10 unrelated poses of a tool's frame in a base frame.
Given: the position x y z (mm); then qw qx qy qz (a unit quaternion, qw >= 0).
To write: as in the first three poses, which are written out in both.
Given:
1: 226 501 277 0.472 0.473 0.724 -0.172
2: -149 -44 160 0.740 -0.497 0.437 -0.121
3: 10 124 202 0.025 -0.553 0.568 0.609
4: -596 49 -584 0.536 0.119 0.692 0.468
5: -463 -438 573 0.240 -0.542 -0.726 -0.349
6: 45 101 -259 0.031 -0.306 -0.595 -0.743
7: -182 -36 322 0.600 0.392 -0.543 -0.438
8: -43 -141 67 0.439 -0.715 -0.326 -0.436
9: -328 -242 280 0.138 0.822 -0.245 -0.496
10: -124 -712 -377 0.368 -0.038 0.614 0.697
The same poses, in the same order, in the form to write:
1: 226 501 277 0.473 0.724 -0.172 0.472
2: -149 -44 160 -0.497 0.437 -0.121 0.740
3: 10 124 202 -0.553 0.568 0.609 0.025
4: -596 49 -584 0.119 0.692 0.468 0.536
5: -463 -438 573 -0.542 -0.726 -0.349 0.240
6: 45 101 -259 -0.306 -0.595 -0.743 0.031
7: -182 -36 322 0.392 -0.543 -0.438 0.600
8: -43 -141 67 -0.715 -0.326 -0.436 0.439
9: -328 -242 280 0.822 -0.245 -0.496 0.138
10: -124 -712 -377 -0.038 0.614 0.697 0.368
